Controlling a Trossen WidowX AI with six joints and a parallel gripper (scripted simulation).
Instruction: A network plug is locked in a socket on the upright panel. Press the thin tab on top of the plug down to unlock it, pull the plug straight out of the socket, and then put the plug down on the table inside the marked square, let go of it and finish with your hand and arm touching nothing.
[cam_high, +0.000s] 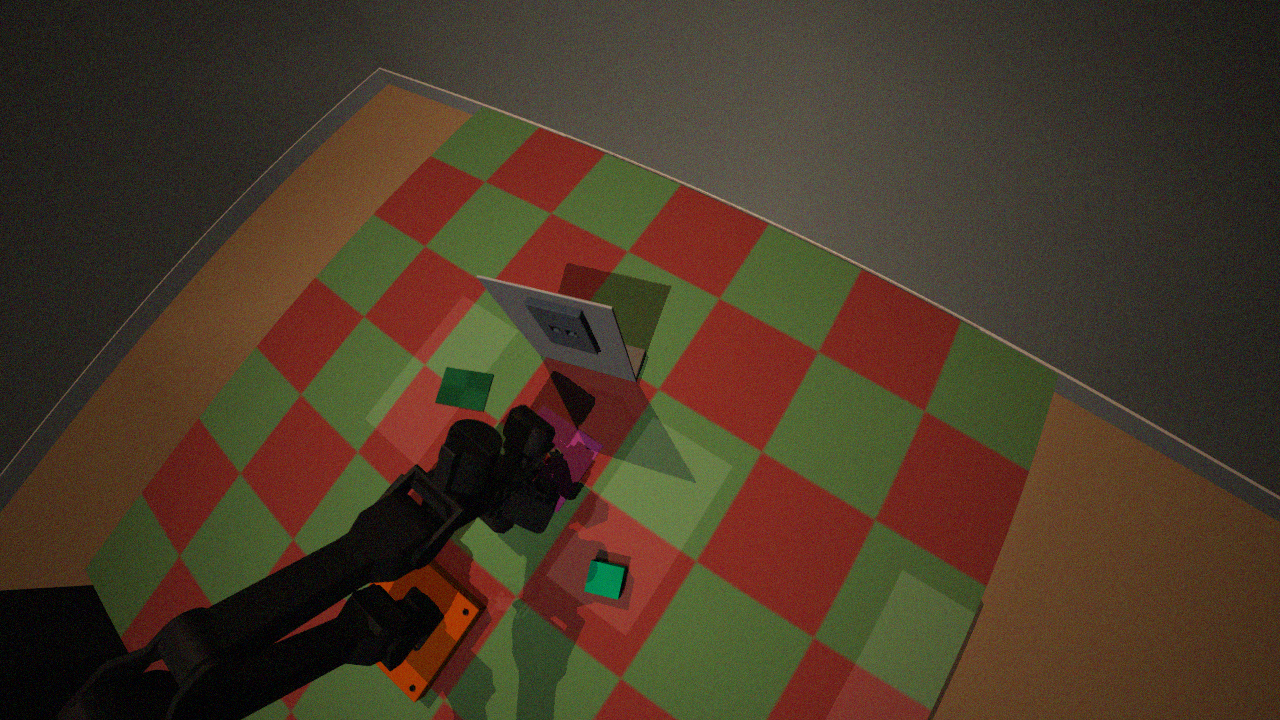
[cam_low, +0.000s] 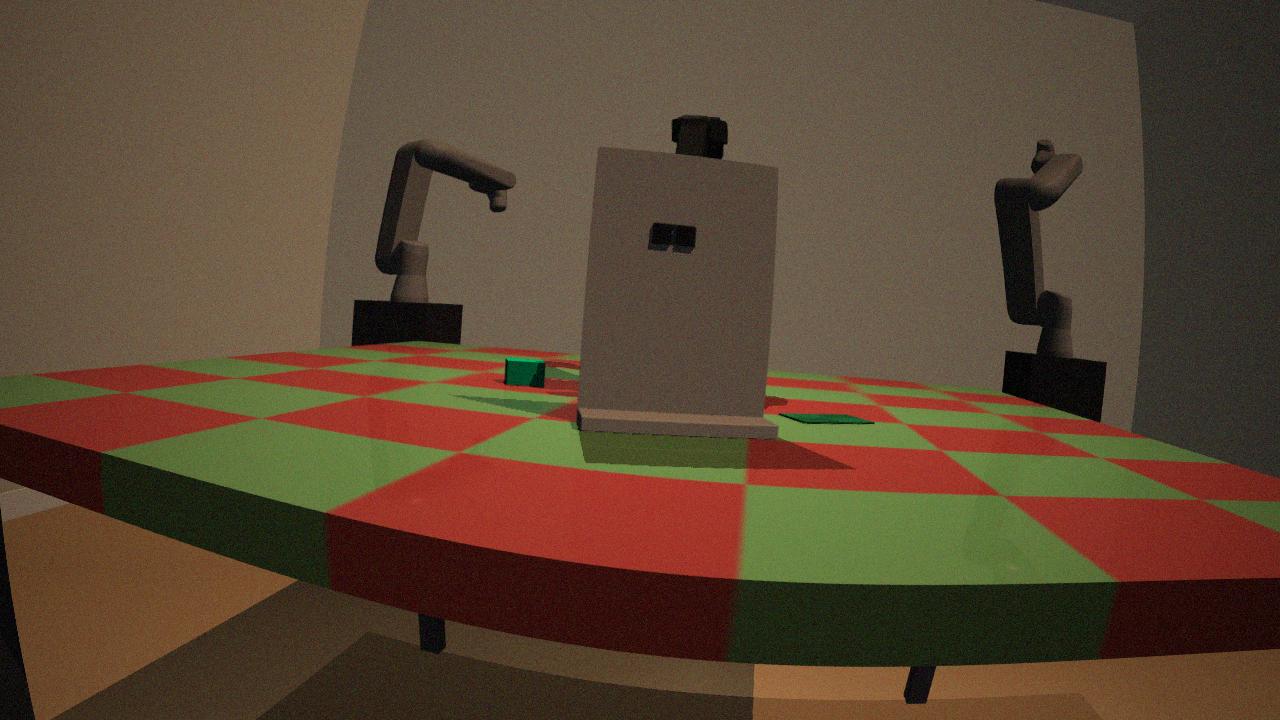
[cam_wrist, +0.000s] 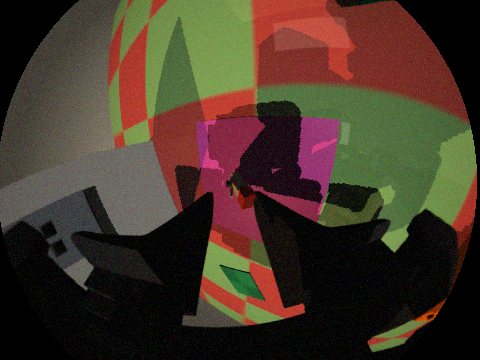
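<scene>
Now: the magenta marked square 10 mm behind my gripper tip and 20 mm below it. Round my gripper tip: flat green patch (10 mm behind, 200 mm to the left, 20 mm below); grey upright panel (150 mm ahead, 40 mm to the left, 90 mm above); green cube (90 mm behind, 180 mm to the right, 10 mm below).
</scene>
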